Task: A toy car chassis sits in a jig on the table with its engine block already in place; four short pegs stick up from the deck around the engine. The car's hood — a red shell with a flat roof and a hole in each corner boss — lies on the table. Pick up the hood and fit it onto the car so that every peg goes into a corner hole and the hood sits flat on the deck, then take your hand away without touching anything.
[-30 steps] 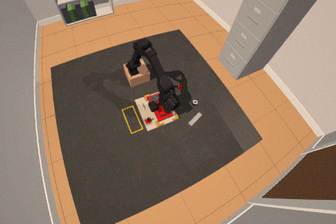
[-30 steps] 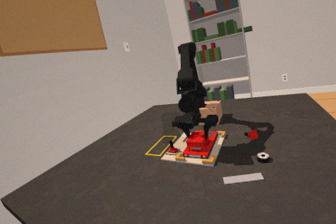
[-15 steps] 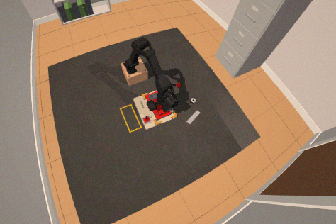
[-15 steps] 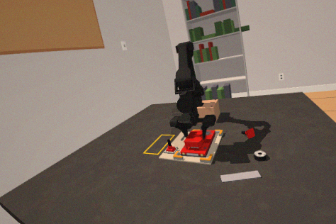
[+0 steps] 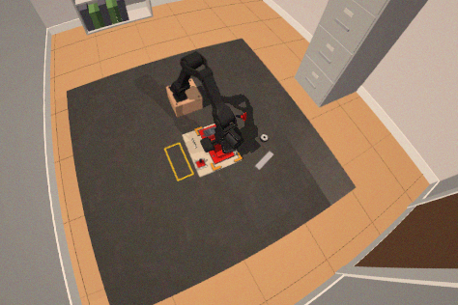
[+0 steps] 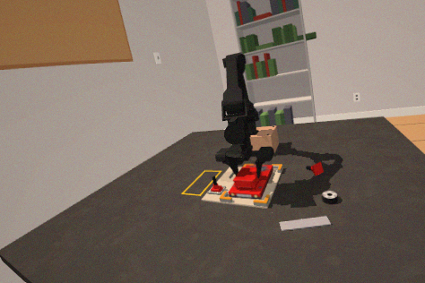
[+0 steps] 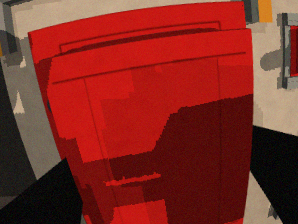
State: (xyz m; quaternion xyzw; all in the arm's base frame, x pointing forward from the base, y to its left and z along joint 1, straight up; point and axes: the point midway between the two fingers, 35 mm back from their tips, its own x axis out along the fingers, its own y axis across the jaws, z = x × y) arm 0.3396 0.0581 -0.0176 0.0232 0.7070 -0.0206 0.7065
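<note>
Right now the red hood is 10 mm above my gripper tip. Also, from my gripper tip: grey engine block: 20 mm below.
</note>
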